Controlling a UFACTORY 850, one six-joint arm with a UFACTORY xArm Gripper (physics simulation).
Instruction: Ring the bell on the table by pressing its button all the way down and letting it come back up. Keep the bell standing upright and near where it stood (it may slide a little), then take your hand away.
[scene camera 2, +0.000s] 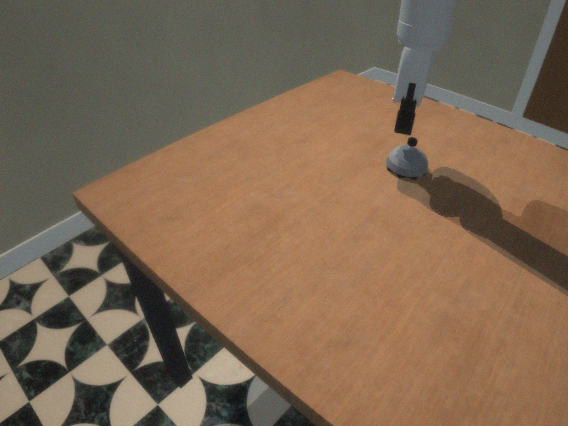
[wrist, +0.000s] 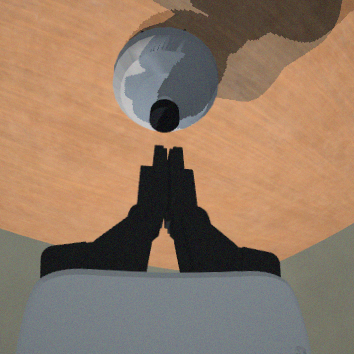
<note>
In view: my gripper (scene camera 2: 402, 132) and a silver dome bell (scene camera 2: 405, 162).
The silver dome bell also shows in the wrist view (wrist: 162, 62). My gripper is seen too in the wrist view (wrist: 164, 162).
</note>
